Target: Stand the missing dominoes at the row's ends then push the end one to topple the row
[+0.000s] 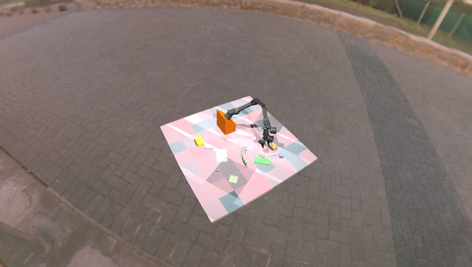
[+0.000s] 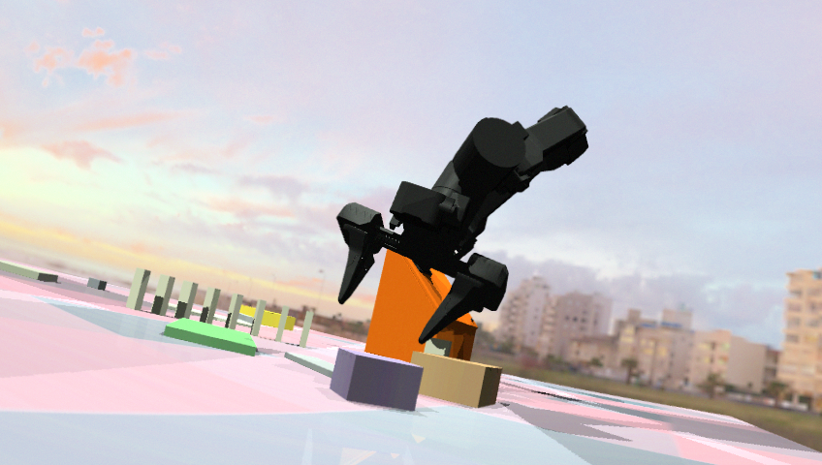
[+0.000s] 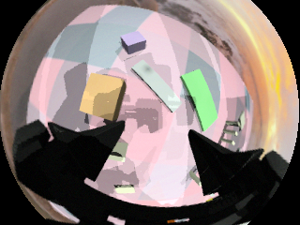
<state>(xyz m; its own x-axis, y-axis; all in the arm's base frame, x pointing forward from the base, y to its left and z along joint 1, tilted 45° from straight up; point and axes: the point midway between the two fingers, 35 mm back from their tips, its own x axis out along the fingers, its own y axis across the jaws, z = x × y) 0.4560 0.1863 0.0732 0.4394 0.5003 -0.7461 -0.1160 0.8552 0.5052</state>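
Right now my gripper tip is 2 cm short of the tan block, 10 cm to the right of it and 4 cm above it. From my gripper tip the other things lie so: cream tile 10 cm ahead, 49 cm to the right, 5 cm below; then green slab 9 cm ahead, 12 cm to the right, 5 cm below; then purple block 16 cm ahead, 9 cm to the left, 4 cm below.
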